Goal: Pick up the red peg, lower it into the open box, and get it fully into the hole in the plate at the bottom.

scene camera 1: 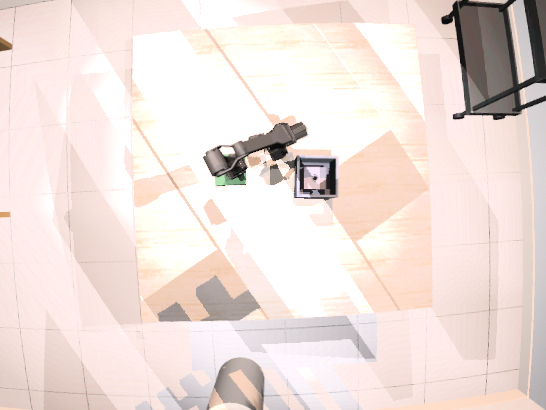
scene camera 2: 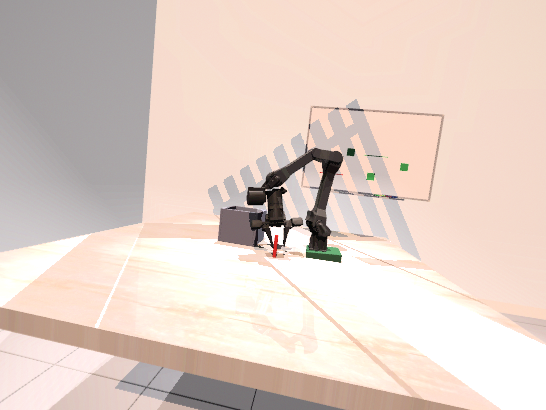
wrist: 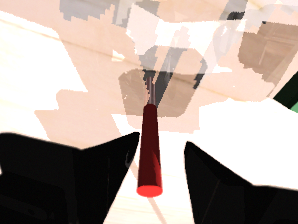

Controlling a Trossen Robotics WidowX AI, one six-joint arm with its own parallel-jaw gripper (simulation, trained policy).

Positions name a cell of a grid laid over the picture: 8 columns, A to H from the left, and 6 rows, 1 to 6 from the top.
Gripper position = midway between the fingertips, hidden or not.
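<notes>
Grey box (scene camera 2: D4), (scene camera 1: E3) visible; in the wrist view the box is out of frame. My gripper (scene camera 2: E4), (wrist: E4) visible. Red peg (wrist: E5) visible.
</notes>
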